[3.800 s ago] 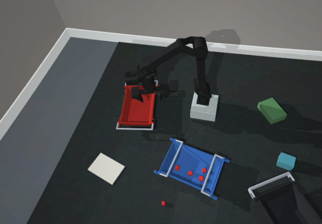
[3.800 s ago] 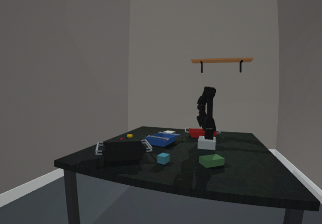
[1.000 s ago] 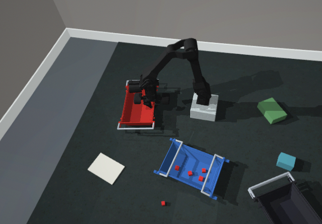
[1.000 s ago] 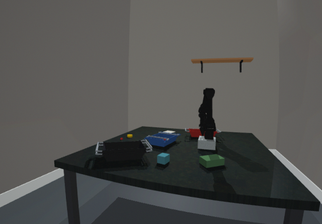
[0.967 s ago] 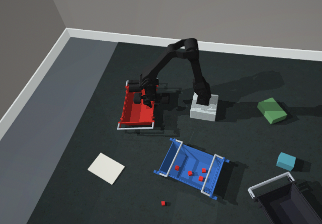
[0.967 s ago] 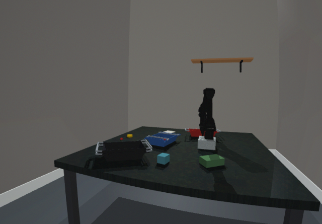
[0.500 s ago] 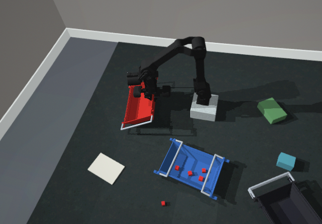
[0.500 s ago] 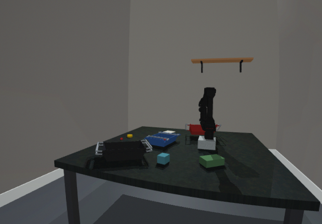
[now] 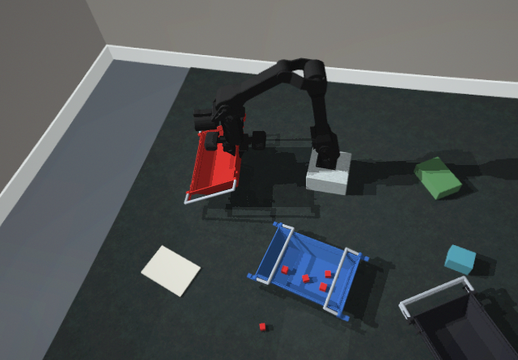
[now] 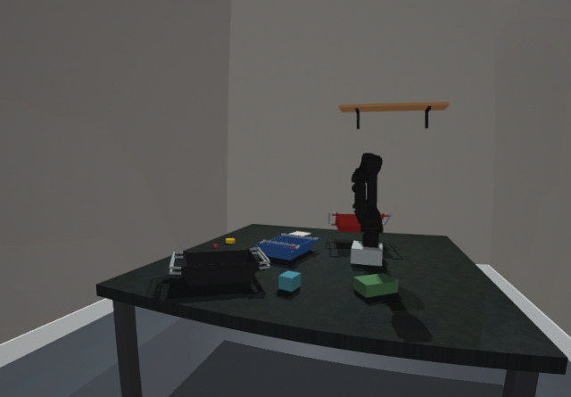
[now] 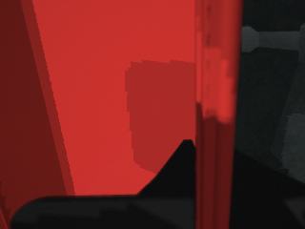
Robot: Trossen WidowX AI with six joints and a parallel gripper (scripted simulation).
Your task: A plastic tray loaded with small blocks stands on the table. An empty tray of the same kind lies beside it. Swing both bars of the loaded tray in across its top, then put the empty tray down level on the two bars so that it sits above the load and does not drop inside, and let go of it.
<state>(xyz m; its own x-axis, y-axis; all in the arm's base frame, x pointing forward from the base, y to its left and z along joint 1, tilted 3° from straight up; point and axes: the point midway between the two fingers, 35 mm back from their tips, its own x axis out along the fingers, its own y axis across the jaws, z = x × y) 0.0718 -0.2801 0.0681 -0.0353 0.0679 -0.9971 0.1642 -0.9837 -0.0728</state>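
The red tray lies 10 mm ahead of my gripper tip and 80 mm to the right of it. The rest, counted from my gripper tip: small red cube 470 mm ahead, 180 mm to the left, 110 mm below; white flat plate 370 mm ahead, 130 mm to the right, 110 mm below; green block 100 mm behind, 630 mm to the left, 90 mm below.
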